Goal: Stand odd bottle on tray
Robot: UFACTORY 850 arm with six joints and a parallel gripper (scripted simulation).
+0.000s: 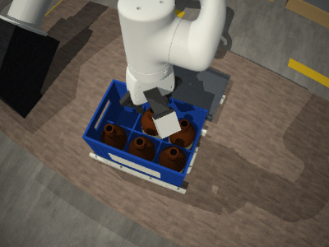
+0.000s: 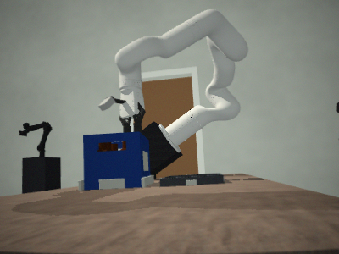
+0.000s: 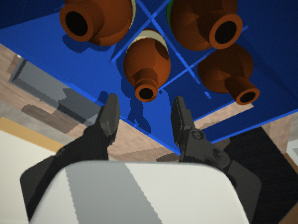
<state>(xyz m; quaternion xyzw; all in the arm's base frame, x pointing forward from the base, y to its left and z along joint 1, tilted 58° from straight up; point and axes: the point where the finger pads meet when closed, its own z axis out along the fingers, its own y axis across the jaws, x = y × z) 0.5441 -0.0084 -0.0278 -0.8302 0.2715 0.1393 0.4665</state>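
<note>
Now: the blue crate 10 mm ahead of my hand, 50 mm to the right of it and 120 mm below it. Also, from my hand: dark grey tray: 10 mm ahead, 210 mm to the left, 190 mm below.
</note>
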